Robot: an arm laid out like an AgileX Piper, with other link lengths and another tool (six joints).
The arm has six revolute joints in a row. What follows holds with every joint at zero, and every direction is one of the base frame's. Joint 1 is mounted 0.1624 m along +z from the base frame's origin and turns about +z. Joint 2 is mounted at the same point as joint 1 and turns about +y. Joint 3 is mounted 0.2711 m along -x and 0.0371 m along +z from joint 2 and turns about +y. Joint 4 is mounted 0.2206 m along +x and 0.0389 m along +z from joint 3 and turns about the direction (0.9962, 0, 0.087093). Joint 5 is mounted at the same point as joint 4 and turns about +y. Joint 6 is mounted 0.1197 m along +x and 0.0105 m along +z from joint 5 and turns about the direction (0.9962, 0, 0.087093). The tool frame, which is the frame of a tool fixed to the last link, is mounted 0.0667 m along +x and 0.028 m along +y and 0.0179 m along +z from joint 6; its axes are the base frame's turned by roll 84.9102, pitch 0.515 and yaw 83.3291 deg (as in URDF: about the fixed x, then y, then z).
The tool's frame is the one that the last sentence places.
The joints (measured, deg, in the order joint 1, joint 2, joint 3, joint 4, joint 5, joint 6), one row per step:
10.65 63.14 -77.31 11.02 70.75 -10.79
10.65 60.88 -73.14 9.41 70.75 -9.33
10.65 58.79 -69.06 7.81 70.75 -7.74
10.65 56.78 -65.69 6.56 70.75 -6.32
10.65 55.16 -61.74 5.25 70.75 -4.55
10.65 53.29 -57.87 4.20 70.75 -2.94
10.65 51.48 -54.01 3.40 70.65 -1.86
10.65 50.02 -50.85 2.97 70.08 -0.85
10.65 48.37 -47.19 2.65 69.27 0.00
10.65 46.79 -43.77 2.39 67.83 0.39
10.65 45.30 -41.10 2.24 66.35 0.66
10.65 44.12 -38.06 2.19 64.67 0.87
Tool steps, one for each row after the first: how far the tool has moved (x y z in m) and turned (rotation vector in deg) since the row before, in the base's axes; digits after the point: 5 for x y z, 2 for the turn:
-0.00953 -0.00680 -0.01569 -1.04 2.00 -1.64
-0.00915 -0.00677 -0.01604 -1.02 2.06 -1.73
-0.00866 -0.00564 -0.01230 -0.70 1.42 -1.48
-0.00835 -0.00586 -0.01704 -0.80 2.40 -1.78
-0.00954 -0.00530 -0.01567 -0.62 2.05 -1.58
-0.00980 -0.00451 -0.01571 -0.65 1.93 -1.08
-0.00688 -0.00286 -0.01206 -0.20 1.17 -0.99
-0.00792 -0.00270 -0.01397 -0.18 1.23 -0.83
-0.00588 -0.00206 -0.01212 -0.17 0.39 -0.43
-0.00403 -0.00135 -0.00836 0.02 -0.29 -0.31
-0.00412 -0.00107 -0.01095 0.00 0.19 -0.26

